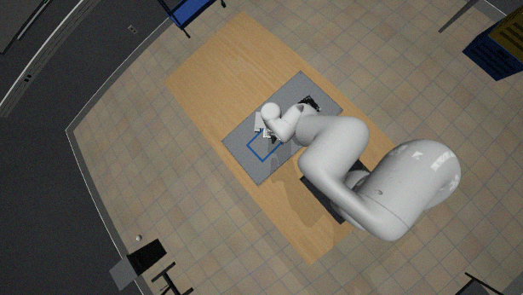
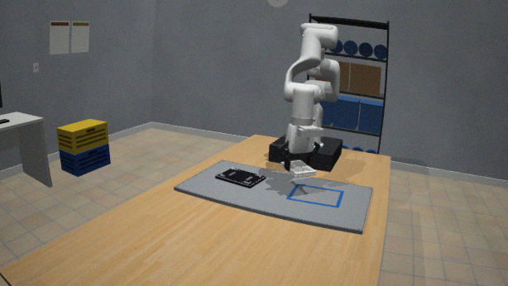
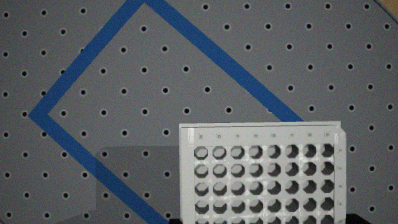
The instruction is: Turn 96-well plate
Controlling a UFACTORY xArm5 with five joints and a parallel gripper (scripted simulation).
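My hand is 230 mm to the left of the black plate nest, 100 mm above it and 20 mm past it. Also, from my hand: A1 mark 300 mm to the right, 90 mm below, 80 mm behind; white 96-well plate 10 mm below.
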